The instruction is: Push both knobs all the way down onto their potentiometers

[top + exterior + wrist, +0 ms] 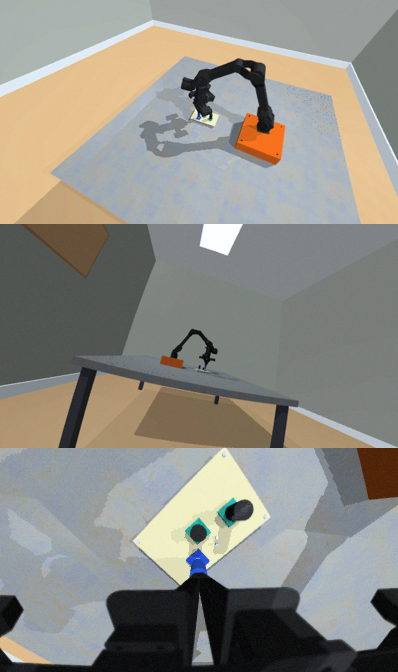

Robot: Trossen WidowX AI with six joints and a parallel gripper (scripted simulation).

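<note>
Now: the blue knob 20 mm below my gripper tip. The rest, counted from my gripper tip: black knob (70 mm behind, 10 mm to the right, 20 mm below).
</note>
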